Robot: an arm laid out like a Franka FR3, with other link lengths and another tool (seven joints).
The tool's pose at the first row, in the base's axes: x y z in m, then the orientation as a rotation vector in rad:
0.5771, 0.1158, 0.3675, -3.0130, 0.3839, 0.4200
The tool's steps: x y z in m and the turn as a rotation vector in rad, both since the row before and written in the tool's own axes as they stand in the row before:
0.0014, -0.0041, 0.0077, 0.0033, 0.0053, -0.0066
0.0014, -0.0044, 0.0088, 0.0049, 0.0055, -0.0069
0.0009, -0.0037, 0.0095, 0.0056, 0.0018, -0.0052
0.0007, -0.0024, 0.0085, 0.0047, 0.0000, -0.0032
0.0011, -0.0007, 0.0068, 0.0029, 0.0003, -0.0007
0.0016, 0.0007, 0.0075, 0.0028, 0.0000, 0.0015
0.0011, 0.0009, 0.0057, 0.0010, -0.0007, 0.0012
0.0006, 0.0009, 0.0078, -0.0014, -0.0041, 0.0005
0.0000, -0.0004, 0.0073, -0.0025, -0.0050, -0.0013
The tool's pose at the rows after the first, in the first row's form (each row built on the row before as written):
0.5775, 0.1203, 0.3599, -3.0119, 0.3746, 0.4106
0.5777, 0.1252, 0.3513, -3.0093, 0.3650, 0.4004
0.5771, 0.1297, 0.3421, -3.0047, 0.3578, 0.3956
0.5763, 0.1329, 0.3339, -3.0003, 0.3534, 0.3939
0.5758, 0.1342, 0.3271, -2.9976, 0.3526, 0.3925
0.5753, 0.1341, 0.3194, -2.9948, 0.3551, 0.3918
0.5747, 0.1337, 0.3136, -2.9935, 0.3569, 0.3927
0.5732, 0.1337, 0.3059, -2.9936, 0.3572, 0.3992
0.5715, 0.1350, 0.2989, -2.9946, 0.3546, 0.4072

